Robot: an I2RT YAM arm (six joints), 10 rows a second.
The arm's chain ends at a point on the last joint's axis. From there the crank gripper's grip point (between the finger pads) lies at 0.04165 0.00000 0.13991 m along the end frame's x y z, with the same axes.
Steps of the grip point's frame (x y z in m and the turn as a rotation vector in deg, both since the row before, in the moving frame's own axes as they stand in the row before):
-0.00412 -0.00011 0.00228 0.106 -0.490 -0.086
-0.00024 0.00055 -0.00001 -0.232 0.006 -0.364
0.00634 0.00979 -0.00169 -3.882 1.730 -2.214
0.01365 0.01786 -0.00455 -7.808 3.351 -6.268
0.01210 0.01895 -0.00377 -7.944 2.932 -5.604
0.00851 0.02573 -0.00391 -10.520 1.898 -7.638
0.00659 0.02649 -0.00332 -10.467 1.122 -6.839
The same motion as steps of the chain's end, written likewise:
-0.00292 0.00021 0.00193 0.106 -0.490 -0.086
-0.00026 0.00025 -0.00001 -0.232 0.006 -0.364
0.00199 0.00205 -0.00010 -3.882 1.730 -2.214
0.00479 0.00404 -0.00090 -7.808 3.351 -6.268
0.00428 0.00420 -0.00041 -7.944 2.932 -5.604
0.00260 0.00620 -0.00063 -10.520 1.898 -7.638
0.00266 0.00630 -0.00061 -10.467 1.122 -6.839

